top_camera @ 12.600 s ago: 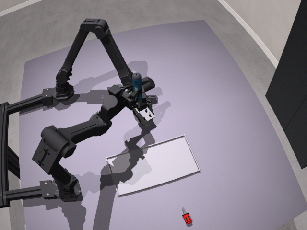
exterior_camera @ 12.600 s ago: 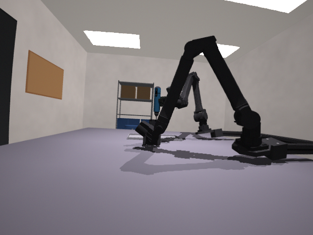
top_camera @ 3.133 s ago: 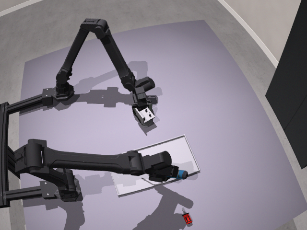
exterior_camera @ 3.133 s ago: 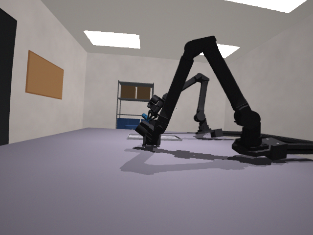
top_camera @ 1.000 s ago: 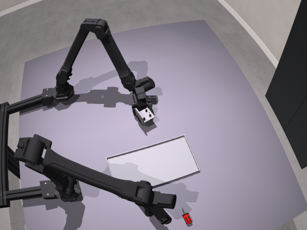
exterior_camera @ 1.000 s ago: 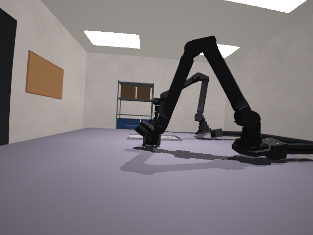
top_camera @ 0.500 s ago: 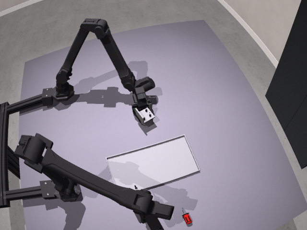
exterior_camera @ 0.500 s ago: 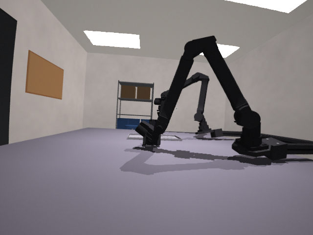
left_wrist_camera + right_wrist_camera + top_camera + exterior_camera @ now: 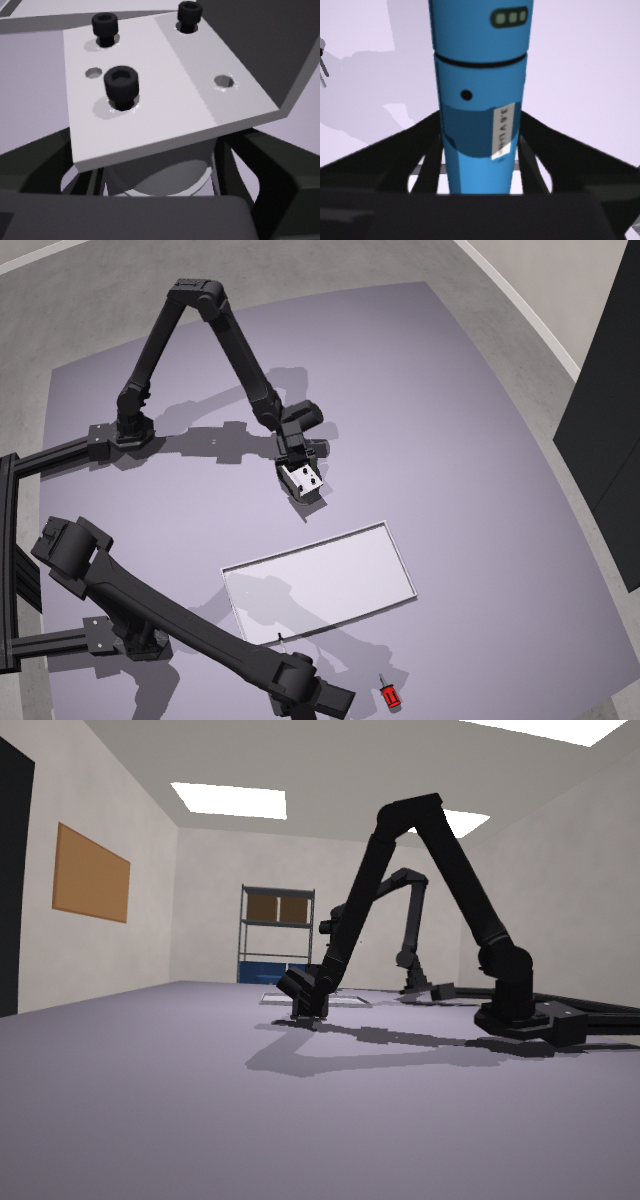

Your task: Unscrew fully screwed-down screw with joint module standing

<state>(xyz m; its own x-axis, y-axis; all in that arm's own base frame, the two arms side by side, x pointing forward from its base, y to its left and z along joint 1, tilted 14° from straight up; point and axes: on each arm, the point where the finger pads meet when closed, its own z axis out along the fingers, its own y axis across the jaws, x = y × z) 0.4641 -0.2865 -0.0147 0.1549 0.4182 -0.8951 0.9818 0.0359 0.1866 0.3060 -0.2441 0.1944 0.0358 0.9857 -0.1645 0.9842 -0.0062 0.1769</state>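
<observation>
Now: left hand 10 mm below the joint module body. From my left hand the other things lie so: white tray 260 mm to the right, 20 mm below, 20 mm behind; white bracket 50 mm above; red hand screwdriver 570 mm to the right, 80 mm ahead, 10 mm below.
</observation>
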